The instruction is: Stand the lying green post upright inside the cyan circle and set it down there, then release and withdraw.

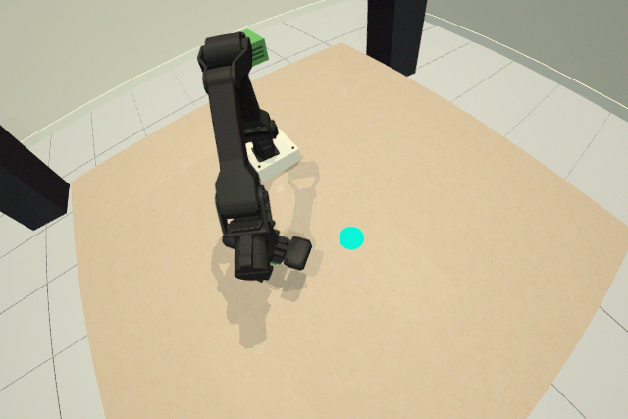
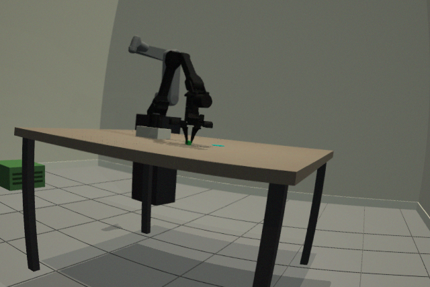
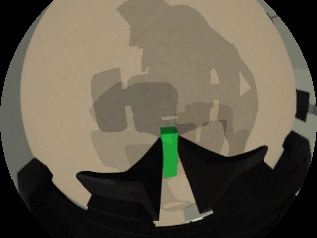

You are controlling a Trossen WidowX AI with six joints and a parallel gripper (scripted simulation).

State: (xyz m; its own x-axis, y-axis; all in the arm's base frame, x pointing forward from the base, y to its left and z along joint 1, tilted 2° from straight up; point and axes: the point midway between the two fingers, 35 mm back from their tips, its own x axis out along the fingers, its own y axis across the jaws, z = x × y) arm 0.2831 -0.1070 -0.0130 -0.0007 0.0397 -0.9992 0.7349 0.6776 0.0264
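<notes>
Right now the cyan circle is 18 cm to the left of my gripper tip, 5 cm ahead of it and 1 cm below it. From my gripper tip the other things lie so: green post: 2 cm to the left, 1 cm behind.
</notes>
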